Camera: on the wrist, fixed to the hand. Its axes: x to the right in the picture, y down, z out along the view.
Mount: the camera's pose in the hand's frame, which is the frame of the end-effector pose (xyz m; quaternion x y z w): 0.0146 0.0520 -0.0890 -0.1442 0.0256 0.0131 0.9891
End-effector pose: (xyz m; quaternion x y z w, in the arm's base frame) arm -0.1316 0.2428 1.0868 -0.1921 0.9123 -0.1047 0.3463
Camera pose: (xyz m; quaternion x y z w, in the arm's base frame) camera -0.2159 0.2888 1.1270 -0.2253 0.9288 0.0276 0.2928
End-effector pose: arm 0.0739 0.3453 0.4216 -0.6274 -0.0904 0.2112 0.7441
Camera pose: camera 0.1121 0.2783 0.3517 -0.7344 -0.0926 0.1895 0.6451
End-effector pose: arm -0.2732 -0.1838 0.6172 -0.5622 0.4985 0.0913 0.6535
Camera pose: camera -0.3503 -0.2455 0.5842 -0.6461 0.5040 0.1564 0.5514
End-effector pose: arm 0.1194 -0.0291 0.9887 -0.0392 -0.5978 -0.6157 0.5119
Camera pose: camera 0.1979 -0.0943 1.0094 -0.1047 -0.4889 -0.6895 0.5240
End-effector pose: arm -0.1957 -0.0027 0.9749 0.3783 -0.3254 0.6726 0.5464
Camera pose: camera -0.2621 0.0703 0.9416 0.2739 -0.4098 0.6352 0.5946
